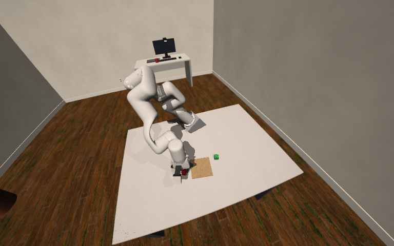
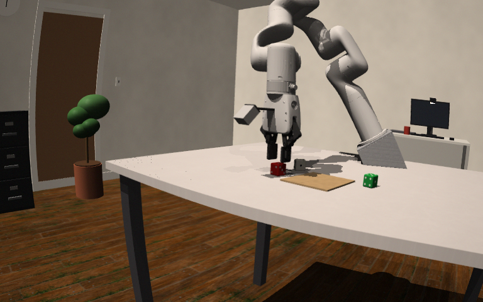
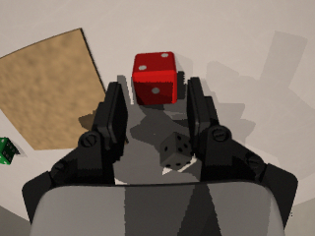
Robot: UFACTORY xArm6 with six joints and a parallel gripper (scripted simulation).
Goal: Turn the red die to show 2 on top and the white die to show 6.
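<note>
Now: the red die 4 cm below my hand. From my hand the other things lie so: green die (2 cm behind, 25 cm to the left, 4 cm below); then white die (10 cm behind, 2 cm to the left, 4 cm below); then tan mat (1 cm ahead, 12 cm to the left, 5 cm below).
</note>
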